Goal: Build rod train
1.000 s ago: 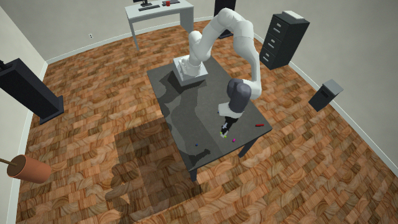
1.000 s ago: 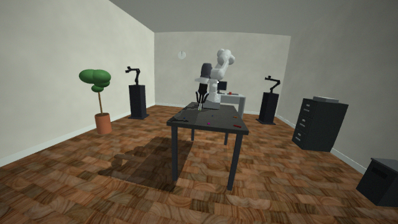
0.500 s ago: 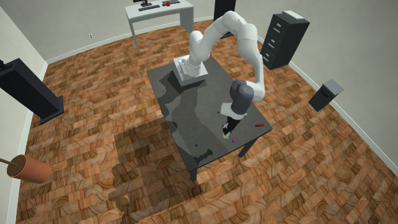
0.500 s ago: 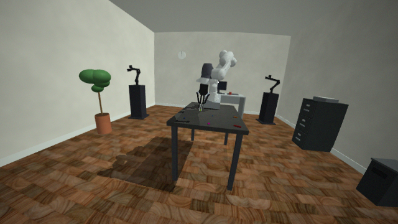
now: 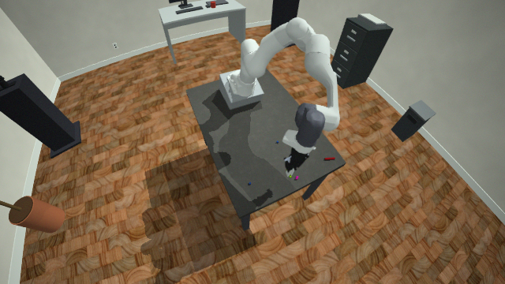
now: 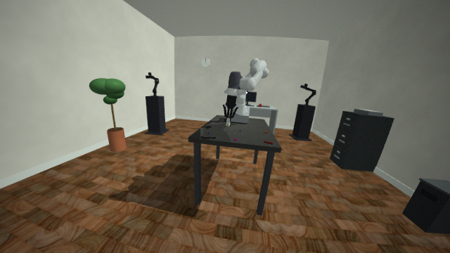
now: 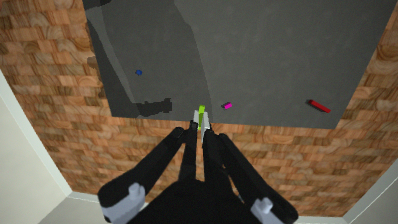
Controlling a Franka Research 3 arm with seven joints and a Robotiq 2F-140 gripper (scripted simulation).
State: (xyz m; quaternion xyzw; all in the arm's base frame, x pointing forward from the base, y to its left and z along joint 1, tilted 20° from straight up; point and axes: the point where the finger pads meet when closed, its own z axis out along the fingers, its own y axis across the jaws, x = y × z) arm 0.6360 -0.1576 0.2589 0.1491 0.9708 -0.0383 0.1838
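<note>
Now: the magenta rod 140 mm below my hand, 70 mm to the left of it and 20 mm ahead of it. From my hand the other things lie so: orange rod: 410 mm to the left, 240 mm behind, 140 mm below; then lime rod: 30 mm below; then red rod: 340 mm to the left, 140 mm below, 50 mm ahead.
</note>
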